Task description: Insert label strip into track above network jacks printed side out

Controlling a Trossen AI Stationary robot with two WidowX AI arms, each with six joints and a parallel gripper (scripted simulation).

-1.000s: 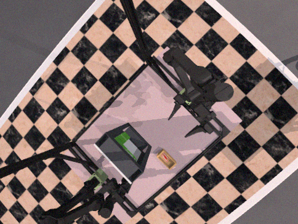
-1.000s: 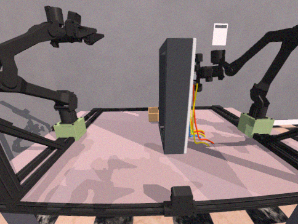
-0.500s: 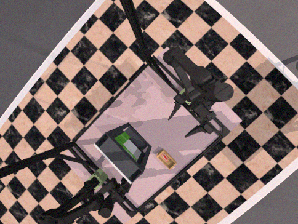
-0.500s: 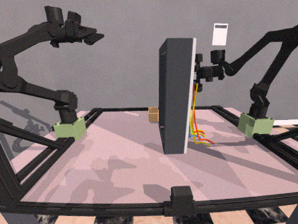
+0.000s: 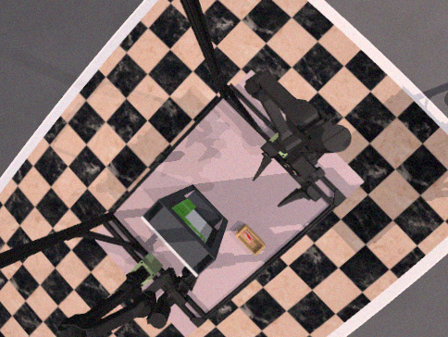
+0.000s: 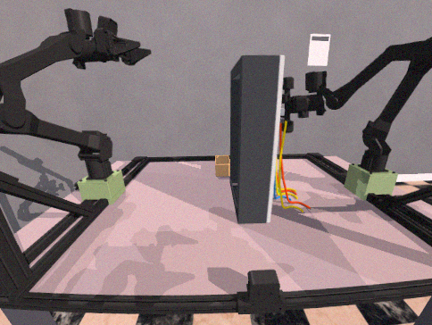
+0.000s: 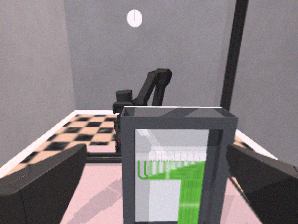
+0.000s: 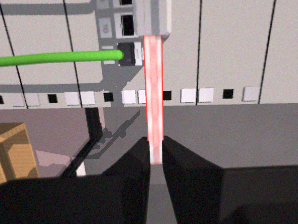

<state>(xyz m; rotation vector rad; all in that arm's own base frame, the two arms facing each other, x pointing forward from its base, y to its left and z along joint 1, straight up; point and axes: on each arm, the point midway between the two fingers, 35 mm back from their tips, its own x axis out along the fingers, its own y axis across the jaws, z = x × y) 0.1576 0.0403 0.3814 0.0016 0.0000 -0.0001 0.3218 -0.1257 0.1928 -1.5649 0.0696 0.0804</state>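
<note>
The label strip is 3 cm behind my right hand and 2 cm to the left of it. From my right hand the other things lie so: rack panel 14 cm behind, 7 cm to the left, 8 cm below.
</note>
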